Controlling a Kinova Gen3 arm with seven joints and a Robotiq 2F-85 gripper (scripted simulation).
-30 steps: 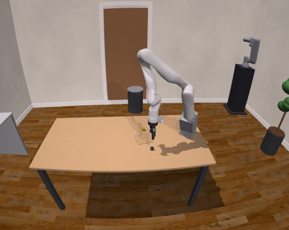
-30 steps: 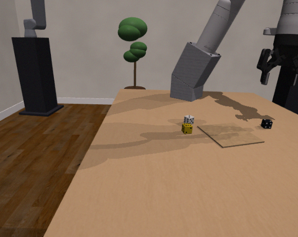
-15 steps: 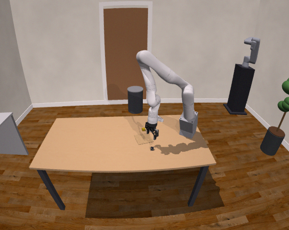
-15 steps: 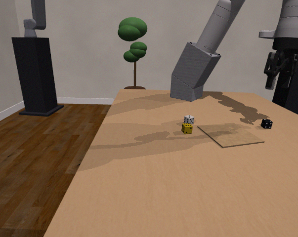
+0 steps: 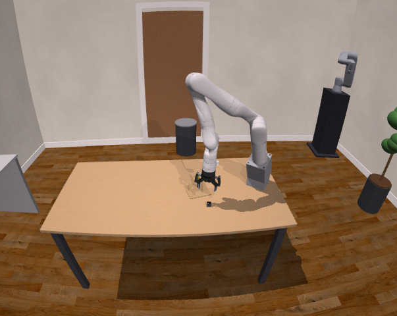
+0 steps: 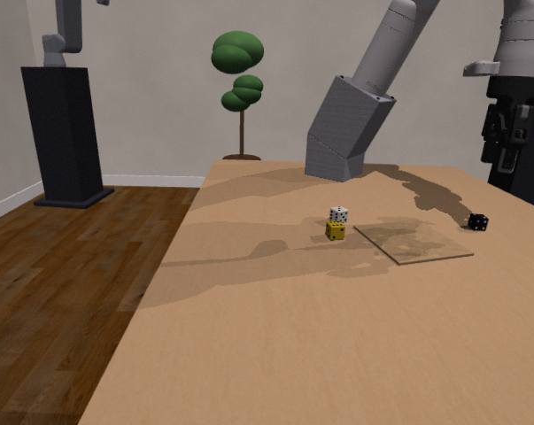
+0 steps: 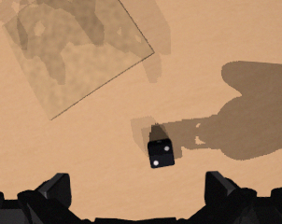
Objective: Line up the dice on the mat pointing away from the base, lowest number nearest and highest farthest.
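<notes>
The black die lies 2 cm behind my hand, 1 cm to the left of it and 12 cm below it. From my hand the other things lie so: white die: 1 cm behind, 26 cm to the right, 12 cm below; then yellow die: 6 cm ahead, 27 cm to the right, 12 cm below; then tan mat: 6 cm ahead, 14 cm to the right, 13 cm below.
</notes>
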